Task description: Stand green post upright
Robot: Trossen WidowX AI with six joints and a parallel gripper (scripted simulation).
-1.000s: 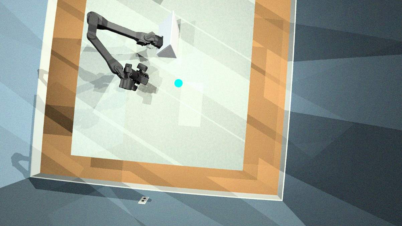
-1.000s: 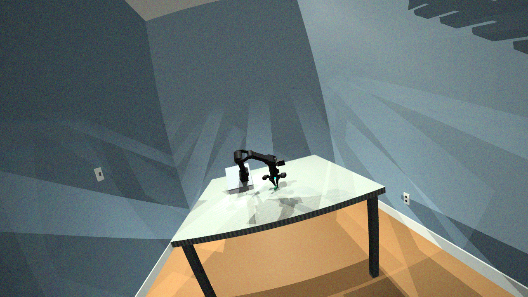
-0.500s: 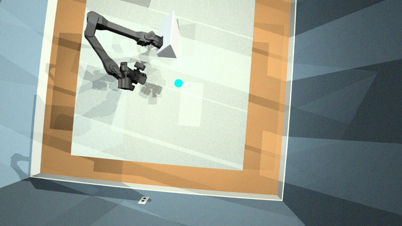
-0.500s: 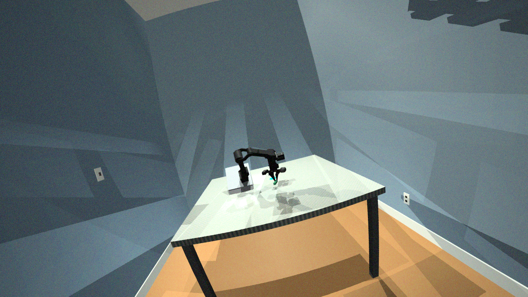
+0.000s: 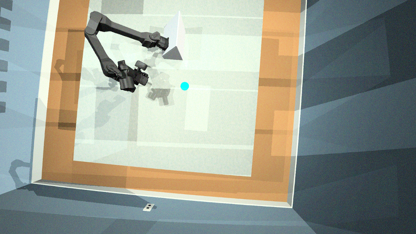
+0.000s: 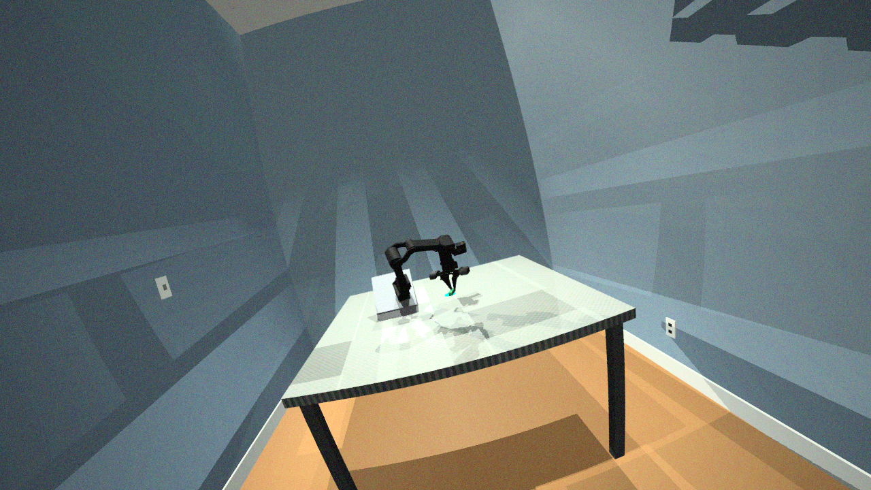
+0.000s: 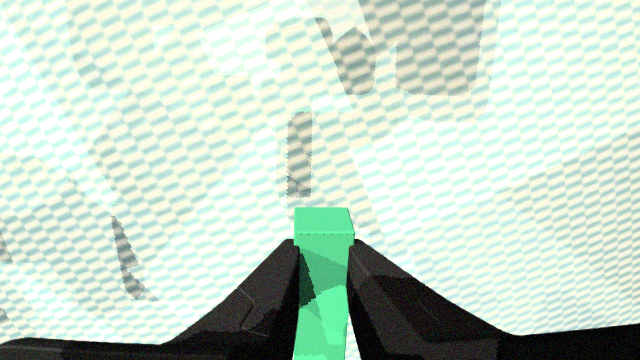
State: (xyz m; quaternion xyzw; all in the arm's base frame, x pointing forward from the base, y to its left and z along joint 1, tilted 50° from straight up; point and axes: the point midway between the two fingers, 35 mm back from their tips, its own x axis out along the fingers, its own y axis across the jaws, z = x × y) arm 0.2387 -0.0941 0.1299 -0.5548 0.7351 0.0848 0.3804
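Now: the cyan circle 20 mm ahead of my gripper tip, 260 mm to the left of it and 100 mm below it. From my gripper tip the other things lie so: green post: 10 mm behind, 20 mm to the right.
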